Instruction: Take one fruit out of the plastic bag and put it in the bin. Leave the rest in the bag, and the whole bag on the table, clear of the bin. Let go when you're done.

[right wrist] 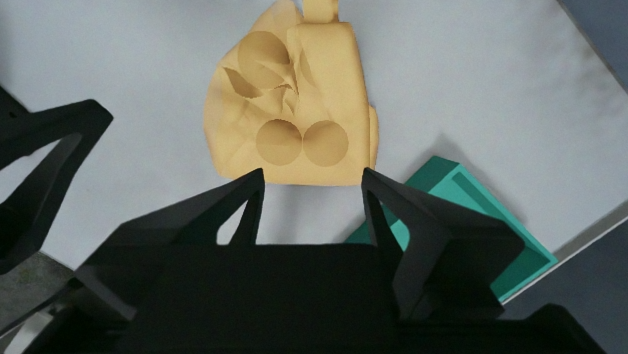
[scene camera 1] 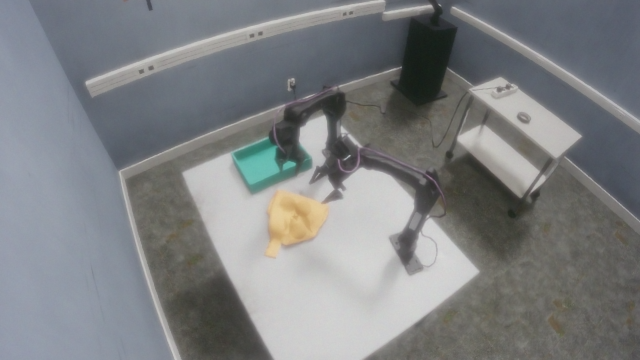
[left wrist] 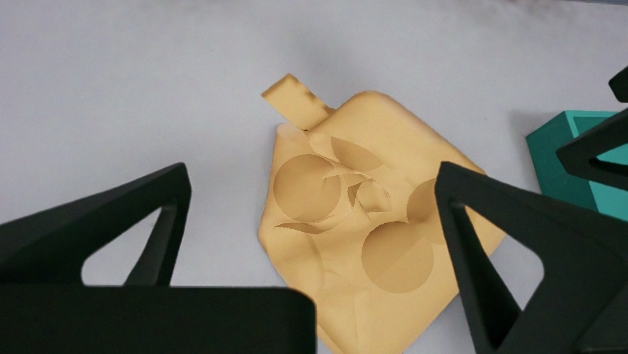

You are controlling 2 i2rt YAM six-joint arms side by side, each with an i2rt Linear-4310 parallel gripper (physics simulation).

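The orange plastic bag [scene camera 1: 300, 220] [left wrist: 350, 300] [right wrist: 332, 75] lies crumpled on the table, its short strap [scene camera 1: 272, 248] [left wrist: 300, 102] [right wrist: 321, 10] sticking out. Several round shapes of the same colour show in it, such as one round shape [left wrist: 307, 187] [right wrist: 264, 57] and another [left wrist: 397, 257]; fruit and bag are hard to tell apart. The teal bin [scene camera 1: 270, 181] [left wrist: 550, 155] [right wrist: 425, 172] stands apart from the bag. My left gripper [scene camera 1: 320, 191] [left wrist: 312, 175] is wide open and empty above the bag's edge. My right gripper [scene camera 1: 290, 171] [right wrist: 313, 176] is partly open and empty, over the bin's near side.
The two grippers are close together; the right gripper's fingers [left wrist: 585, 117] show at the right edge of the left wrist view. One left finger [right wrist: 75, 130] shows at the left of the right wrist view. The white table [scene camera 1: 330, 300] bears both arms. A white cart [scene camera 1: 560, 137] stands off to the right.
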